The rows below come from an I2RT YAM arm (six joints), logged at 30 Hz.
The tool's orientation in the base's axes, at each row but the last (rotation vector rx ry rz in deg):
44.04, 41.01, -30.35
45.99, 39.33, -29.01
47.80, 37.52, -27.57
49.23, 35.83, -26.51
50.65, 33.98, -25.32
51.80, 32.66, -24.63
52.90, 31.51, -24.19
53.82, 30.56, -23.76
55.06, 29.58, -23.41
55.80, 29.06, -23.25
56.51, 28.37, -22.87
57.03, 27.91, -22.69
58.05, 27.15, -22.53
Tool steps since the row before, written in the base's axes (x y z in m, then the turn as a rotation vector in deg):
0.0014, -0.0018, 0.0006, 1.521, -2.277, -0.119
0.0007, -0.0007, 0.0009, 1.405, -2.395, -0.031
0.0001, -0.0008, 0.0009, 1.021, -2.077, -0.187
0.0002, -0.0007, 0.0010, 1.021, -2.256, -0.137
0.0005, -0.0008, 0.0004, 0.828, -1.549, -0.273
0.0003, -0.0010, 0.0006, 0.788, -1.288, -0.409
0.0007, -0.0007, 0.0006, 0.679, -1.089, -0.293
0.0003, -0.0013, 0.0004, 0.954, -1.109, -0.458
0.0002, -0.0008, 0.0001, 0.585, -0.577, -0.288
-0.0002, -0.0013, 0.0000, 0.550, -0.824, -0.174
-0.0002, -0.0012, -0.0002, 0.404, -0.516, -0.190
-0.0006, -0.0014, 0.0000, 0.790, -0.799, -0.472
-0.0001, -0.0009, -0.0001, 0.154, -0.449, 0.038
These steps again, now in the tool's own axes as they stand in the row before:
0.0008, 0.0001, 0.0022, 1.462, -0.441, 2.276
-0.0001, 0.0005, 0.0013, 1.338, -0.545, 2.371
-0.0004, 0.0001, 0.0011, 1.133, -0.678, 1.910
-0.0004, 0.0003, 0.0011, 1.121, -0.754, 2.080
0.0002, 0.0001, 0.0010, 0.981, -0.548, 1.377
0.0000, 0.0000, 0.0012, 1.007, -0.509, 1.084
0.0003, 0.0004, 0.0011, 0.829, -0.390, 0.945
0.0001, -0.0003, 0.0014, 1.148, -0.355, 0.951
0.0002, -0.0002, 0.0008, 0.698, -0.170, 0.492
0.0000, -0.0008, 0.0011, 0.628, -0.236, 0.749
0.0001, -0.0008, 0.0009, 0.488, -0.172, 0.445
-0.0004, -0.0010, 0.0011, 0.991, -0.303, 0.642
0.0001, -0.0006, 0.0007, 0.150, -0.106, 0.439

